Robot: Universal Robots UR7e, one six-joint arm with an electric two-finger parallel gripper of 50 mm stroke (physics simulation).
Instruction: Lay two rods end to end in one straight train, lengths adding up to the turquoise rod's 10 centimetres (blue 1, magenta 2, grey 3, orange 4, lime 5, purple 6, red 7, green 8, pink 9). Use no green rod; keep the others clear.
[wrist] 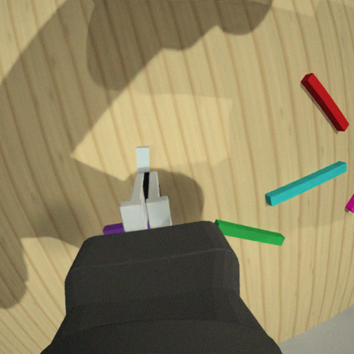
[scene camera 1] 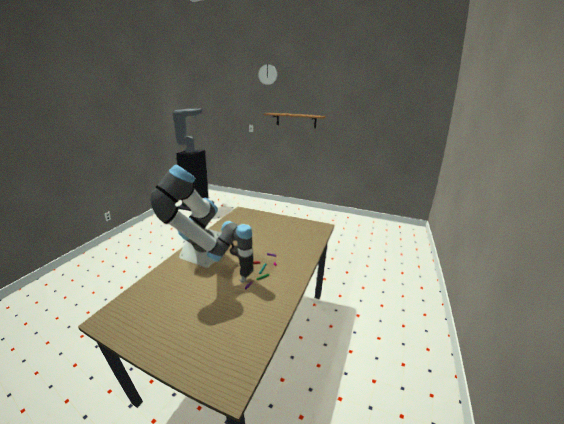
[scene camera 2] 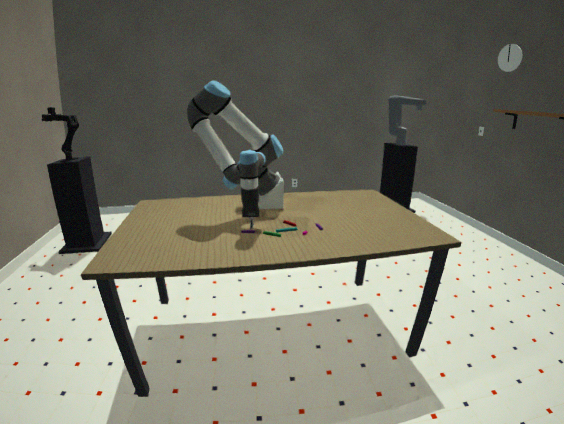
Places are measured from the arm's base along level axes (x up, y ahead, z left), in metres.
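Pixels of known places: gripper, between the fingertips: (scene camera 1: pixel 244 280) (scene camera 2: pixel 251 226); arm's base, origin of its link: (scene camera 2: pixel 269 186).
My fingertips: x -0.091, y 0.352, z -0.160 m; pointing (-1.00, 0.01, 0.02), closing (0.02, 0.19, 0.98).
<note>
Ahead of a thing's pixels: the offset from my fingertips to its top centre. Level surfaces: height alone.
My gripper (scene camera 1: pixel 243 279) (scene camera 2: pixel 251 226) (wrist: pixel 148 185) is shut with nothing between its fingers, low over the table. A light grey rod (wrist: pixel 143 158) lies just beyond the fingertips in the wrist view; its near end is hidden by them. A purple rod @[dz -0.023, dx -0.002, dy +0.036 m] (scene camera 1: pixel 248 285) (scene camera 2: pixel 248 231) (wrist: pixel 113 229) lies partly behind the fingers in the wrist view. A turquoise rod @[dz +0.151, dx -0.002, dy +0.053 m] (scene camera 1: pixel 262 268) (scene camera 2: pixel 286 230) (wrist: pixel 306 183), a red rod @[dz +0.185, dx -0.002, dy -0.019 m] (scene camera 1: pixel 256 262) (scene camera 2: pixel 289 223) (wrist: pixel 325 102) and a short magenta rod @[dz +0.220, dx -0.002, dy +0.108 m] (scene camera 1: pixel 275 264) (scene camera 2: pixel 305 233) (wrist: pixel 351 204) lie apart to the right in the wrist view.
A green rod @[dz +0.076, dx -0.002, dy +0.084 m] (scene camera 1: pixel 263 276) (scene camera 2: pixel 272 234) (wrist: pixel 251 233) lies between the purple and turquoise rods. A second purple rod @[dz +0.308, dx -0.002, dy +0.053 m] (scene camera 1: pixel 271 255) (scene camera 2: pixel 319 226) lies beyond the magenta one. All rest on the wooden table @[dx -0.012 m] (scene camera 1: pixel 175 340) (scene camera 2: pixel 165 255). The arm's base stands behind them.
</note>
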